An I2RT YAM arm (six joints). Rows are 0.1 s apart.
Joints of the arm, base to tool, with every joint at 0 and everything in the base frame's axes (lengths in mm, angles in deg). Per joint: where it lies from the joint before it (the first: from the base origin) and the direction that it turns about. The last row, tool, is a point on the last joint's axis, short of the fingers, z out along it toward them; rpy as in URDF.
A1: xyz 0 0 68 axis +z
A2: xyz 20 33.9 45.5 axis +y
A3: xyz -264 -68.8 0 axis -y
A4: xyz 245 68.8 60 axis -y
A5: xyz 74 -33.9 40.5 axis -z
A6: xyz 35.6 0 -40.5 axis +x
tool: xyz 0 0 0 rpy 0 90 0
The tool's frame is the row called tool.
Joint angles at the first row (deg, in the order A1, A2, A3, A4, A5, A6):
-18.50, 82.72, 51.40, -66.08, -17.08, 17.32
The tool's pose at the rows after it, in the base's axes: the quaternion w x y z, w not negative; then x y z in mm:
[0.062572 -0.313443 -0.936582 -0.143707 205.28 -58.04 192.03]
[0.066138 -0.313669 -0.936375 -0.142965 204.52 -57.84 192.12]
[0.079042 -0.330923 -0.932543 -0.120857 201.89 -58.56 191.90]
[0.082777 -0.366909 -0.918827 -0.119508 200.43 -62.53 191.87]
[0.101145 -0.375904 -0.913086 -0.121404 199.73 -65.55 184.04]
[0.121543 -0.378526 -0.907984 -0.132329 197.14 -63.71 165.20]
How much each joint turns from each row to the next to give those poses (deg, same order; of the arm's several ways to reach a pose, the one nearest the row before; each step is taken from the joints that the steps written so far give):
0.00, 0.00, 0.00, 0.00, 0.59, 0.11
0.00, 0.00, 0.00, -0.42, 0.09, -0.02
-0.02, 0.02, -0.03, -1.16, 2.40, 2.03
-1.16, 0.02, 0.00, -0.15, -0.02, 3.28
-0.88, 1.66, -0.61, 0.04, -0.22, 0.04
0.00, 2.15, -2.97, 2.76, -1.35, 0.05

